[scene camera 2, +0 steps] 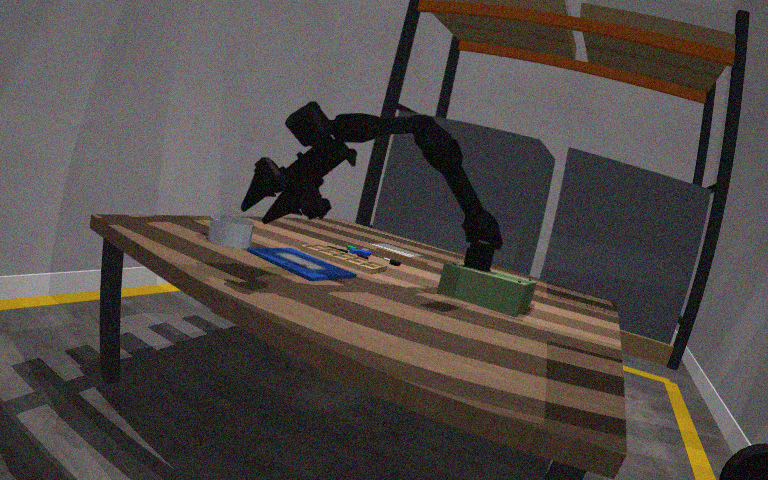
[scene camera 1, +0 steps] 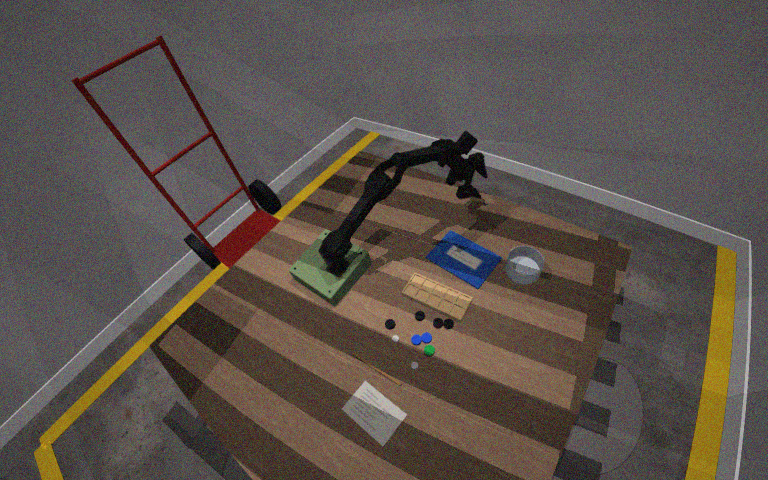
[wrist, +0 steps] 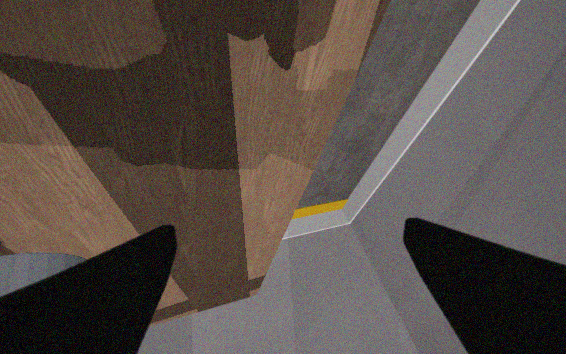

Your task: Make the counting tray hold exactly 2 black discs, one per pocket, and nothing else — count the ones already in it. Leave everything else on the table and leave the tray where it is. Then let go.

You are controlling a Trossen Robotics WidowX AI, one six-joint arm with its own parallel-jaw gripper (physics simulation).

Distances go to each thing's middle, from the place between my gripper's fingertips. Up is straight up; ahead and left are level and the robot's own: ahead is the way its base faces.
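Scene:
I consider the tan counting tray [scene camera 1: 437, 296], and from my hand I find it 440 mm to the right, 10 mm ahead and, finally, 120 mm below.

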